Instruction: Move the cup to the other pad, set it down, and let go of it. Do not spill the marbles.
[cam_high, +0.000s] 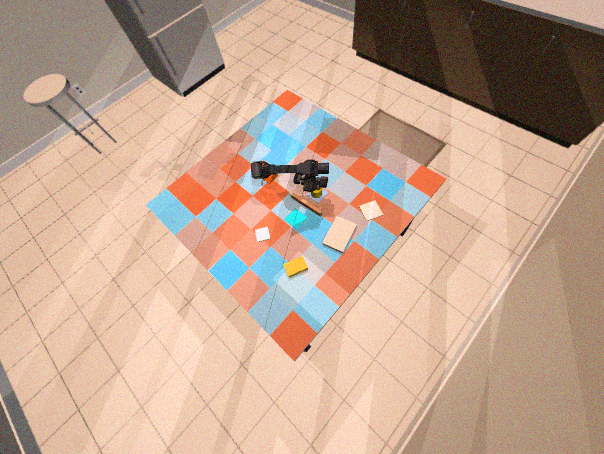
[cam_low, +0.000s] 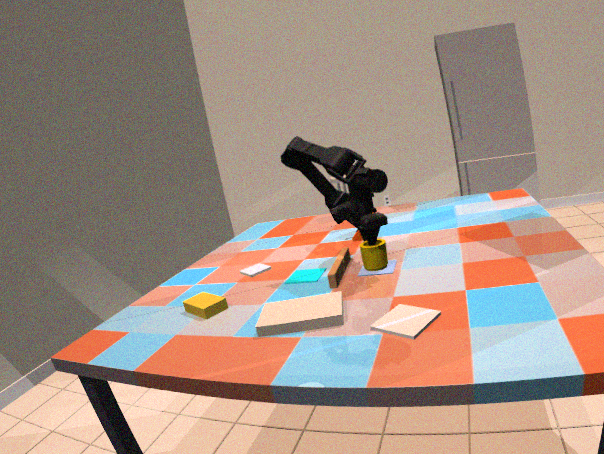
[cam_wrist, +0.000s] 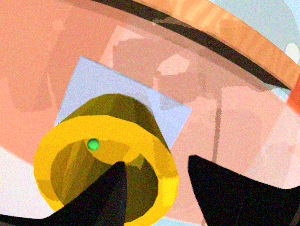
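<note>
Right now my gripper tip is 20 mm short of the yellow cup, 20 mm above it and 10 mm to the right of it. From my gripper tip the other things lie so: green marble (40 mm below, 40 mm ahead, 20 mm to the left); red marble (40 mm below, 20 mm ahead); lavender pad (60 mm below, 30 mm ahead, 20 mm to the left).
</note>
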